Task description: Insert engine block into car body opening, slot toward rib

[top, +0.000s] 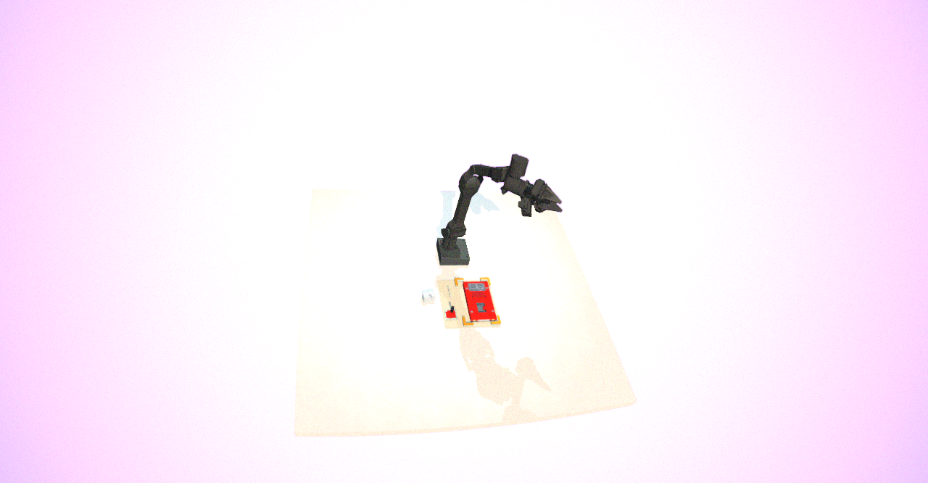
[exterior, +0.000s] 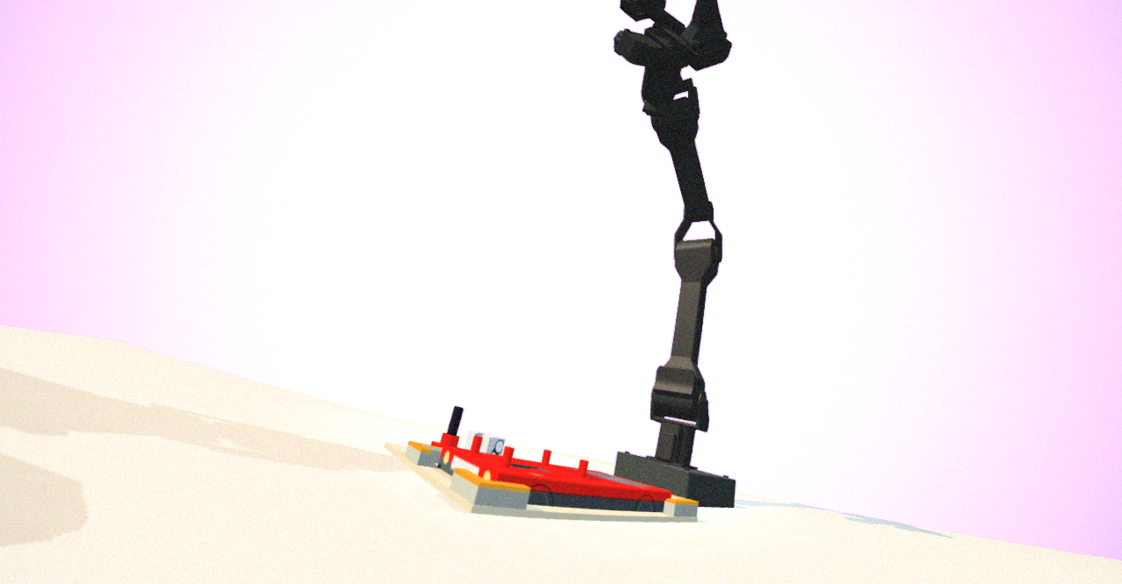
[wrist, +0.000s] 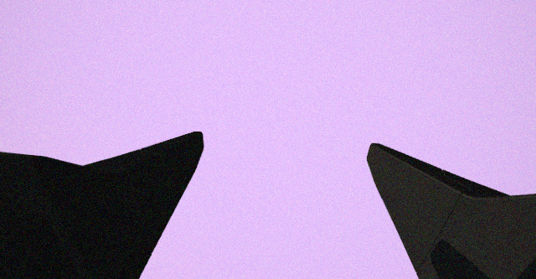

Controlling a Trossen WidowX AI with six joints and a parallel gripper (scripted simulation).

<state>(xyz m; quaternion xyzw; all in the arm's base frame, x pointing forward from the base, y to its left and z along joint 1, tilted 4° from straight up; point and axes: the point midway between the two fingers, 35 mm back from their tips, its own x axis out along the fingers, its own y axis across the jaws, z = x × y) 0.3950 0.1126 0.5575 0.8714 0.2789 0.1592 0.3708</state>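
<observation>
The engine block is 17 cm behind my gripper tip, 34 cm to the right of it and 58 cm below it. Also, from my gripper tip: black peg: 7 cm behind, 28 cm to the right, 57 cm below; beige base plate: 11 cm behind, 17 cm to the right, 59 cm below.
</observation>
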